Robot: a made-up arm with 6 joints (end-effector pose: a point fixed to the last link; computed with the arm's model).
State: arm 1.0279 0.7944 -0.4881 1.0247 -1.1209 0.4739
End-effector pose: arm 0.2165 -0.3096 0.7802 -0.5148 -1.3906 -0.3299
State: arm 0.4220 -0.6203 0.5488 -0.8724 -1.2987 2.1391
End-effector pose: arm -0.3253 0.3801 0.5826 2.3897 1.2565 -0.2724
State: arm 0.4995 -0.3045 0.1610 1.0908 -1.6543 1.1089
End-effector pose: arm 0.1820 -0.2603 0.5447 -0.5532 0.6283 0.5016
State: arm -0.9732 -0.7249 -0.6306 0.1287 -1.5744 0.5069
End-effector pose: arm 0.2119 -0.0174 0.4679 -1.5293 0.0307 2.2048
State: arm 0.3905 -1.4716 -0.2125 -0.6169 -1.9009 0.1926
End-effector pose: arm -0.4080 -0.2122 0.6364 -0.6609 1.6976 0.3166
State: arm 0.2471 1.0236 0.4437 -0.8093 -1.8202 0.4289
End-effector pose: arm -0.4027 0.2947 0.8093 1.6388 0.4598 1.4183
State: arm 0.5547 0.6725 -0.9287 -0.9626 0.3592 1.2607
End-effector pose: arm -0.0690 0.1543 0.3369 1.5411 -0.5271 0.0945
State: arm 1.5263 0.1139 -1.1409 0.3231 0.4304 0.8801
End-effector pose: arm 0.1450 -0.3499 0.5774 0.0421 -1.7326 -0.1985
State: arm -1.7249 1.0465 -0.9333 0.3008 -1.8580 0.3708
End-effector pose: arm -0.3513 0.1875 0.6377 0.7733 -1.1542 2.7721
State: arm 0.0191 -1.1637 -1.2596 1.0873 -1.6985 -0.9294
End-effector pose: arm 0.1495 0.2309 0.5571 0.4486 1.9093 -2.0799
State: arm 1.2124 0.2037 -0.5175 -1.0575 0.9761 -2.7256
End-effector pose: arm -0.1293 0.3340 0.5486 1.9865 -1.2810 1.0575
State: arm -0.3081 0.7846 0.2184 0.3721 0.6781 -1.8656
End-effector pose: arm -0.1932 0.1327 0.4566 -0.8683 -0.0309 -2.1448
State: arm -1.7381 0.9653 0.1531 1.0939 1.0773 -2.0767
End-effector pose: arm -0.2170 0.0968 0.5054 -0.5370 0.1528 -1.4447
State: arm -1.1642 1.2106 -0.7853 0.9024 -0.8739 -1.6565
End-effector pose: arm 0.0042 0.2158 0.7601 1.0026 -1.3597 -1.3689
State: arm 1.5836 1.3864 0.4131 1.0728 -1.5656 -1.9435
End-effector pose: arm 0.1273 -0.1819 0.6044 1.8060 0.6523 2.3669
